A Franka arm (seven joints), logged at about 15 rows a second.
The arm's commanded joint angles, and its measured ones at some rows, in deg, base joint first. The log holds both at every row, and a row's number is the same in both.
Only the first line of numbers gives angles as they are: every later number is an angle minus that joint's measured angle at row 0.
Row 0, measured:
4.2 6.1 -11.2 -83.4 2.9 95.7 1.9
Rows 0 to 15, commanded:
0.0 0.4 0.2 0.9 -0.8 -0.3 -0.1
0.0 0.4 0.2 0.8 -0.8 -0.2 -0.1
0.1 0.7 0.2 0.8 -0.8 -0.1 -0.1
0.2 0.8 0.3 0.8 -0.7 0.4 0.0
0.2 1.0 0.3 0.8 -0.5 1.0 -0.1
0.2 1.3 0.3 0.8 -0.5 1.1 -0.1
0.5 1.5 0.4 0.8 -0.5 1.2 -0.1
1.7 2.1 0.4 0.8 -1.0 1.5 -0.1
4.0 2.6 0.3 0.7 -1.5 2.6 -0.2
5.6 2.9 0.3 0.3 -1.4 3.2 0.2
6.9 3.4 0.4 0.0 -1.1 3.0 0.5
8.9 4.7 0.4 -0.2 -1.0 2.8 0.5
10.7 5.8 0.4 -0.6 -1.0 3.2 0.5
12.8 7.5 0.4 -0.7 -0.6 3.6 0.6
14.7 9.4 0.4 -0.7 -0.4 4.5 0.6
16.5 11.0 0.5 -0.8 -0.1 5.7 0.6
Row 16, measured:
13.1 7.7 0.9 -0.6 0.1 3.6 0.0
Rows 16 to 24, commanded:
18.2 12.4 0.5 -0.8 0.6 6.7 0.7
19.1 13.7 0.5 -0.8 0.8 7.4 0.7
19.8 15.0 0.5 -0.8 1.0 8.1 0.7
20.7 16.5 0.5 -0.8 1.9 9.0 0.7
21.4 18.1 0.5 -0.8 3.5 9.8 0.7
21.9 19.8 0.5 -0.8 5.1 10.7 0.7
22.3 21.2 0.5 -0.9 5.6 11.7 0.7
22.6 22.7 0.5 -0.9 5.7 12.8 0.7
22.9 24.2 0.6 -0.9 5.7 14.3 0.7
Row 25, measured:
22.2 21.7 1.0 -1.2 4.8 12.3 0.7
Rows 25 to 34, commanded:
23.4 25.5 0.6 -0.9 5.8 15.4 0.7
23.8 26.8 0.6 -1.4 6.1 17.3 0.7
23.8 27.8 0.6 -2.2 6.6 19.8 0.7
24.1 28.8 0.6 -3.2 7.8 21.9 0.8
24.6 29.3 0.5 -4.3 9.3 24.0 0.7
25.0 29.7 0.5 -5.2 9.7 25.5 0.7
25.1 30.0 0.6 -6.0 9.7 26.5 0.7
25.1 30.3 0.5 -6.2 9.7 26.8 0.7
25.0 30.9 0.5 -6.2 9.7 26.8 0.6
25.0 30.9 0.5 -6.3 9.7 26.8 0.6
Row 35, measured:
24.6 31.6 1.0 -4.9 8.7 26.1 0.7
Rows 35 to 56, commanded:
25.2 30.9 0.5 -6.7 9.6 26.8 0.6
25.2 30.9 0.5 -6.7 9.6 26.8 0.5
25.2 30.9 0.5 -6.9 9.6 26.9 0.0
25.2 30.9 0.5 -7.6 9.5 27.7 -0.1
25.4 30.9 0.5 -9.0 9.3 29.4 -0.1
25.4 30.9 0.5 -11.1 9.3 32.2 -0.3
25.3 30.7 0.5 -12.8 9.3 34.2 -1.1
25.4 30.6 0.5 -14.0 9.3 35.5 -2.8
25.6 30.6 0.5 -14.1 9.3 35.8 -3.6
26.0 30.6 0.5 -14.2 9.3 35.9 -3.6
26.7 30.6 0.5 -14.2 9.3 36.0 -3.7
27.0 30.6 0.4 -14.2 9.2 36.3 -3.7
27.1 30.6 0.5 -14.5 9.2 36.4 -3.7
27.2 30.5 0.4 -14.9 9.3 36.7 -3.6
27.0 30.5 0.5 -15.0 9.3 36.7 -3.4
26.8 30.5 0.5 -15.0 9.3 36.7 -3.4
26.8 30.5 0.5 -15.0 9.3 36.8 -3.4
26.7 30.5 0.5 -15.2 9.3 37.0 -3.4
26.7 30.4 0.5 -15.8 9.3 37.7 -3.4
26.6 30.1 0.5 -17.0 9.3 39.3 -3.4
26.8 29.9 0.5 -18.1 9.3 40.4 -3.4
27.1 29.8 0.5 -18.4 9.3 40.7 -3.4
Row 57, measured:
26.7 31.9 0.5 -14.9 8.7 38.8 -2.7
